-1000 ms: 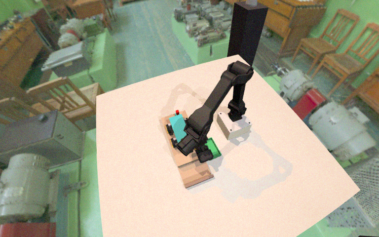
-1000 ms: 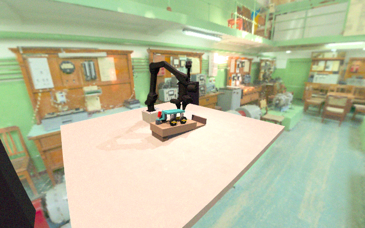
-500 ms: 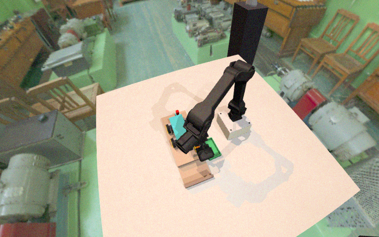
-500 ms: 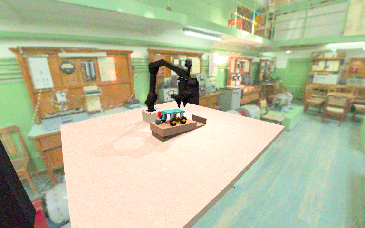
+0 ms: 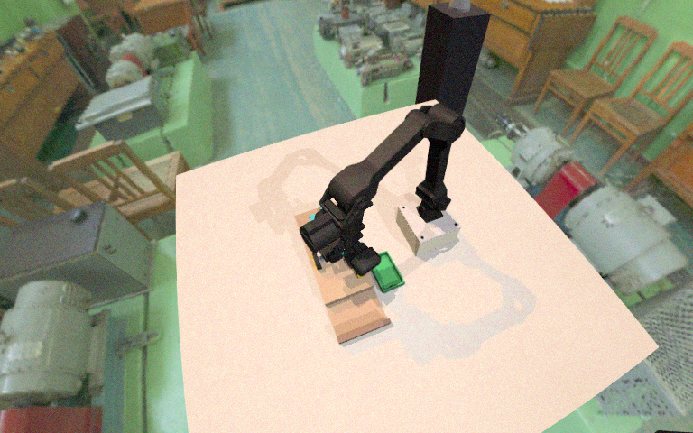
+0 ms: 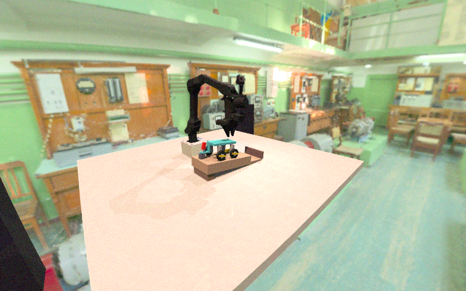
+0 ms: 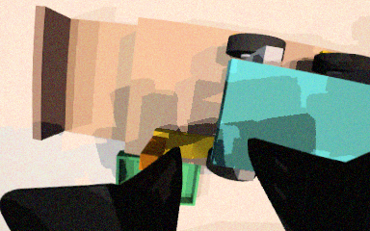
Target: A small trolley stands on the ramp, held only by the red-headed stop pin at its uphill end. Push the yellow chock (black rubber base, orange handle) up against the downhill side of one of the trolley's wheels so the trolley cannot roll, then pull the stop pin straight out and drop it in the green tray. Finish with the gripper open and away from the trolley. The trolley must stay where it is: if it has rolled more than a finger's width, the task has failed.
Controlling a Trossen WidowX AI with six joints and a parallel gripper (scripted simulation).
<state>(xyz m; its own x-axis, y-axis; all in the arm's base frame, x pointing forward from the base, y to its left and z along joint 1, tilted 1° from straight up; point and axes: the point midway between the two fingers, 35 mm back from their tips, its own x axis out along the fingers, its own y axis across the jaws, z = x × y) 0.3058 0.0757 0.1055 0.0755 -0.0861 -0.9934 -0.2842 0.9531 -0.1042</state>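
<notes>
Right now my gripper tip is 180 mm to the left of the stop pin and 30 mm above it. From my gripper tip the other things lie so: trolley 80 mm to the right, 50 mm below, 20 mm ahead; yellow chock 80 mm below, 30 mm behind, 10 mm to the left; brown ramp 120 mm below, 80 mm to the right, 20 mm ahead.
</notes>
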